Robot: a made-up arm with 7 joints. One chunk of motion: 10 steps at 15 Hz.
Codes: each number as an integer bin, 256 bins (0 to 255) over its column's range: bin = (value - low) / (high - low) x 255, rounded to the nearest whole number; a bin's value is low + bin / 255 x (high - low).
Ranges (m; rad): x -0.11..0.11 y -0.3..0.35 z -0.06..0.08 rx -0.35..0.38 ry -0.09..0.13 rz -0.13..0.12
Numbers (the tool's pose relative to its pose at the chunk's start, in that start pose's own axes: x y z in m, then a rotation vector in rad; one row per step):
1: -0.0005 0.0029 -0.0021 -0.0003 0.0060 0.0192
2: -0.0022 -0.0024 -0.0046 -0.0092 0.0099 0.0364
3: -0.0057 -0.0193 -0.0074 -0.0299 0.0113 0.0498
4: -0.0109 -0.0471 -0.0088 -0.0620 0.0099 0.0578
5: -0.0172 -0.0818 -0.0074 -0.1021 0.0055 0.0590
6: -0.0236 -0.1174 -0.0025 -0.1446 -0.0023 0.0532
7: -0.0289 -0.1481 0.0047 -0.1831 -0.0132 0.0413
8: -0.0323 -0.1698 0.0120 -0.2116 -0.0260 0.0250
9: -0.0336 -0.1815 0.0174 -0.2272 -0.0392 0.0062
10: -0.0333 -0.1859 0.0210 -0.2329 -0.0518 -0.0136
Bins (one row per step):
1: 127 119 105 122 111 152
2: 125 117 101 119 116 170
3: 121 110 96 112 117 183
4: 115 99 93 101 116 192
5: 108 86 96 87 111 193
6: 100 72 105 72 102 187
7: 94 60 118 58 89 175
8: 90 51 131 48 74 158
9: 89 46 141 43 59 139
10: 89 45 148 41 44 119

